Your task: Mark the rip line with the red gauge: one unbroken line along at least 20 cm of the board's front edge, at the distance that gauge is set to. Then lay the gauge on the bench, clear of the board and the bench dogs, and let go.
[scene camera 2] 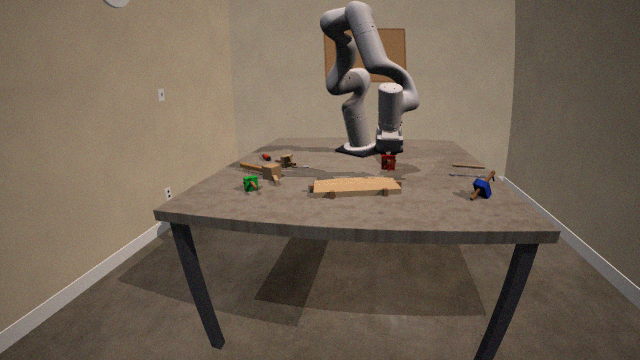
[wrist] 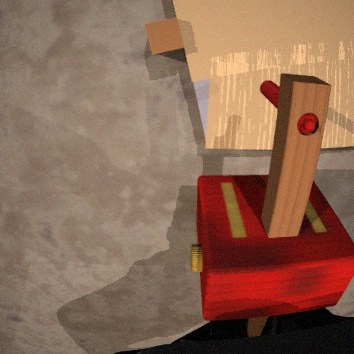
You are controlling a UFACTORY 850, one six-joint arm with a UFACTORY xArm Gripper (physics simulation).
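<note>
The red gauge (scene camera 2: 388, 162) (wrist: 275, 287) is held in my gripper (scene camera 2: 389, 153) (wrist: 242, 293), which is shut on it at the bottom of the wrist view. Its wooden beam (wrist: 299, 160) reaches over the board (scene camera 2: 356, 186) (wrist: 280, 25), with a red pin near the beam's end. In the wrist view a strip of bench shows between the gauge's head and the board's near edge, so they look apart. Pale streaks mark the board; I cannot tell a scribed line among them. Bench dogs (scene camera 2: 332, 194) (scene camera 2: 385, 192) (wrist: 165, 36) stand at the board's sides. The fingertips are mostly hidden.
On the bench (scene camera 2: 280, 215), a green gauge (scene camera 2: 250, 183), a mallet (scene camera 2: 271, 171), a brown wooden tool (scene camera 2: 286, 160) and a red-handled tool (scene camera 2: 266, 157) lie left of the board. A blue gauge (scene camera 2: 482, 188), a wooden rod (scene camera 2: 468, 166) and a thin dark rod (scene camera 2: 465, 175) lie right.
</note>
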